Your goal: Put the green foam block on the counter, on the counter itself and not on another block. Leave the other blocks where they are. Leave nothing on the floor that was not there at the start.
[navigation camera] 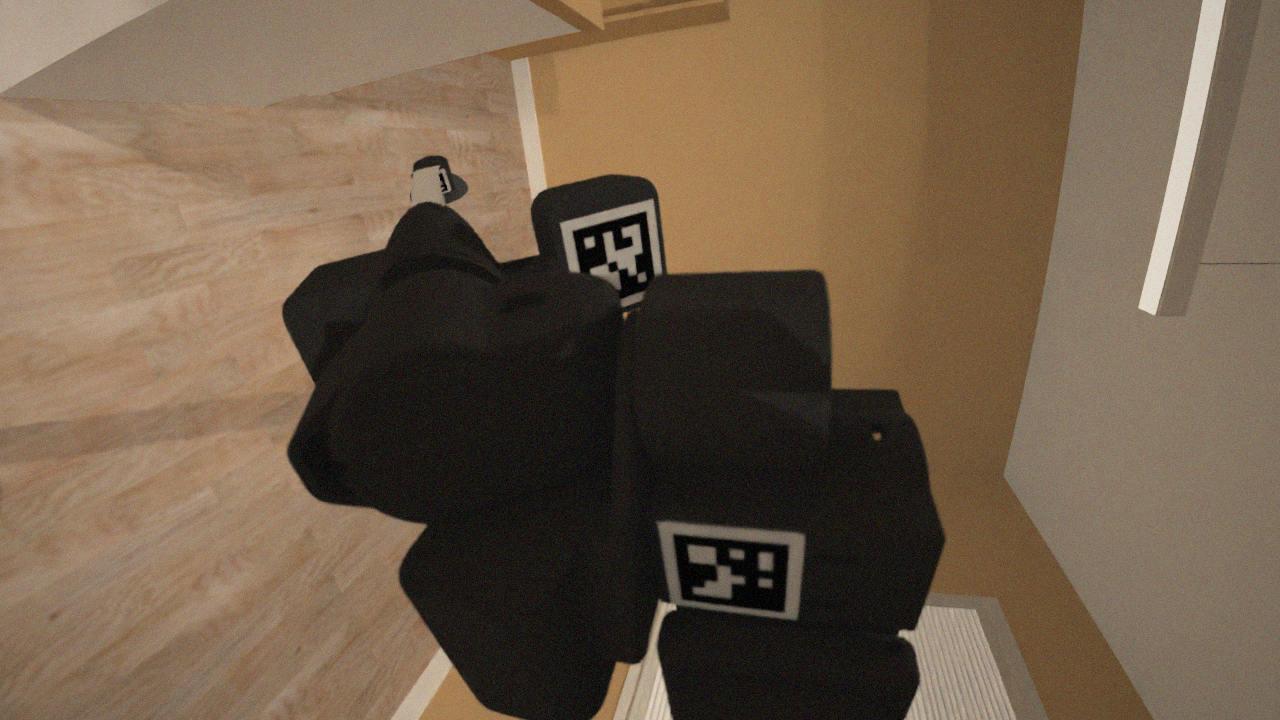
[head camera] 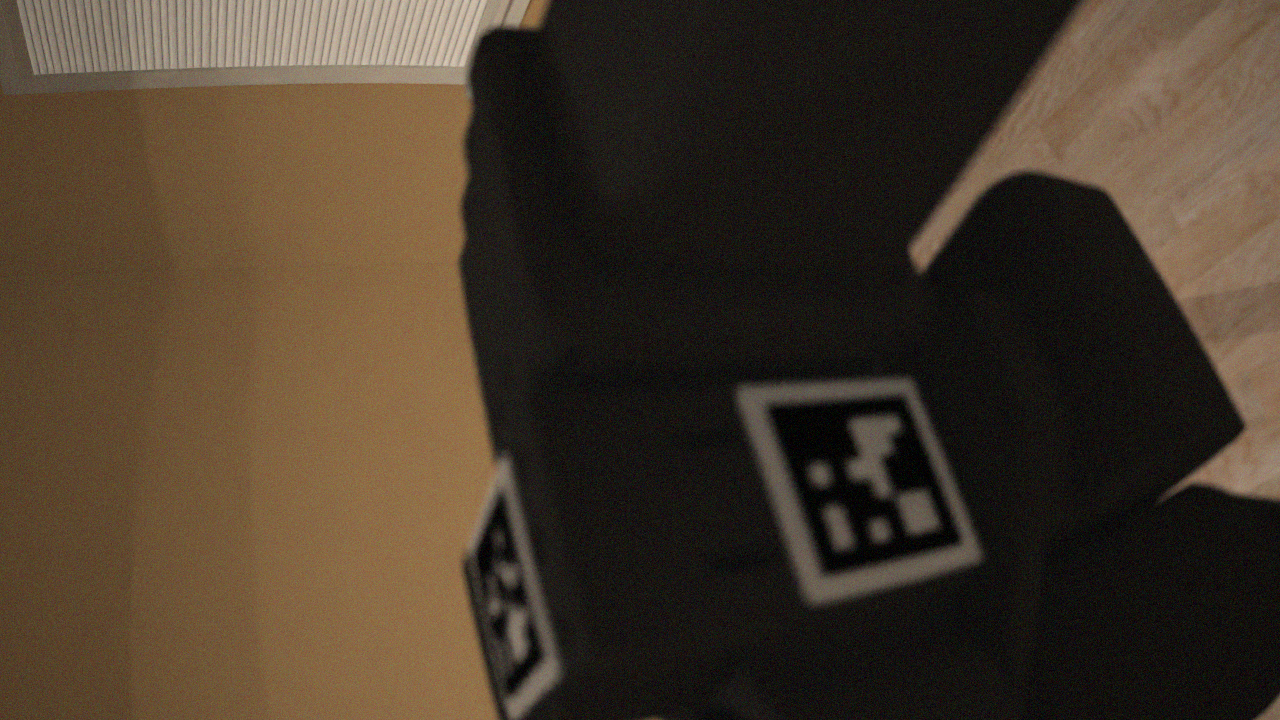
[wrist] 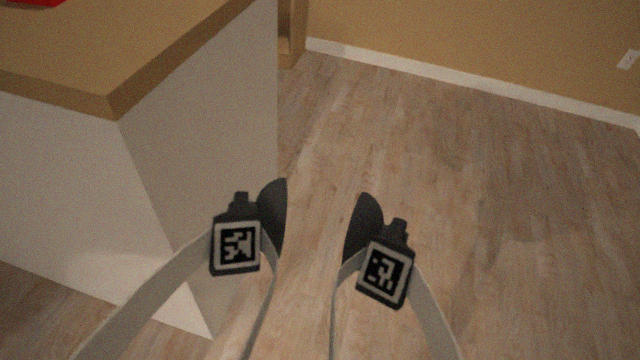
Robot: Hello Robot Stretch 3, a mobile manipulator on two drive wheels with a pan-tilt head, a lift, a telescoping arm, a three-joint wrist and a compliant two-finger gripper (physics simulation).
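Frame: origin at the robot's base, x back, y left, z down, level; centimetres.
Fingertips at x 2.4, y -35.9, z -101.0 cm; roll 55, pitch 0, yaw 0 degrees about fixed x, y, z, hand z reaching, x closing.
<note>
A point is followed by its place in that frame.
The green foam block does not show in these views. The counter (wrist: pixel 125 45) (navigation camera: pixel 358 44) {x -20.6, y -87.4, z -52.9 cm} has a tan top and pale sides. It stands at the upper left of the wrist view, and part of its pale side shows at the upper left of the navigation view. A red block (wrist: pixel 37 2) lies on its top, cut off by the wrist view's upper edge. My gripper (wrist: pixel 319 212) {x 2.4, y -35.9, z -101.0 cm} is open and empty, its two fingertips apart over the floor, to the right of the counter's side. In the navigation view one finger (navigation camera: pixel 429 183) {x -1.3, y -24.5, z -109.3 cm} shows beyond the dark wrist, which hides the rest.
A wooden shelf unit (wrist: pixel 299 35) stands behind the counter against the tan wall (wrist: pixel 450 30) (head camera: pixel 340 268) {x 190.5, y -219.5, z -108.2 cm}. A window blind (head camera: pixel 250 35) {x 177.7, y -118.5, z -142.3 cm} (navigation camera: pixel 957 662) {x 175.7, y -104.9, z -188.5 cm} shows at the edge of the head and navigation views. The dark wrist body (head camera: pixel 644 295) {x 7.9, y -10.7, z -126.6 cm} (navigation camera: pixel 501 385) {x 1.3, y -12.1, z -119.2 cm} covers much of both.
</note>
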